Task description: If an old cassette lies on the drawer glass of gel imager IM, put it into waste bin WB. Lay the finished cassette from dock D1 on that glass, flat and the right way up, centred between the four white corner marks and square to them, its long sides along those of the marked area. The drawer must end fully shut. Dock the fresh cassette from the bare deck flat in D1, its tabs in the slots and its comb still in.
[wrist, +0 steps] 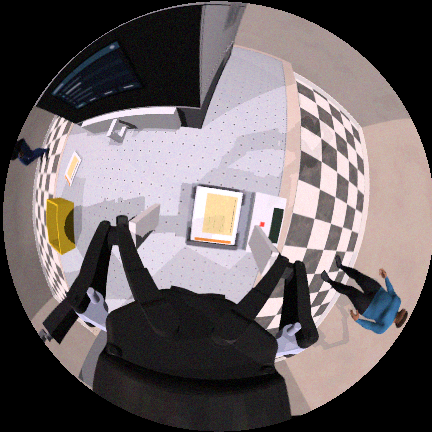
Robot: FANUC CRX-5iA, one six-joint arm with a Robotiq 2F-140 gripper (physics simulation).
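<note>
My gripper (205,224) is open and empty. Its two pads hang above the deck, one to the left of dock D1 (243,231) and one over its lower right side. A white cassette (219,215) with a yellow gel and an orange strip along its lower edge lies in the dock, between and beyond the pads. Another cassette (73,168), also white with yellow and orange, lies on the deck at the far left. The yellow waste bin WB (60,225) stands below it in the view. Gel imager IM (167,60) is at the upper left; its drawer appears shut and its glass is hidden.
The drawer's pale front (155,119) has a protruding grey handle (119,130). A white panel (267,212) with a red spot and dark display adjoins the dock's right side. The perforated deck (165,160) ends at a beige right edge. A person (382,307) stands at the lower right.
</note>
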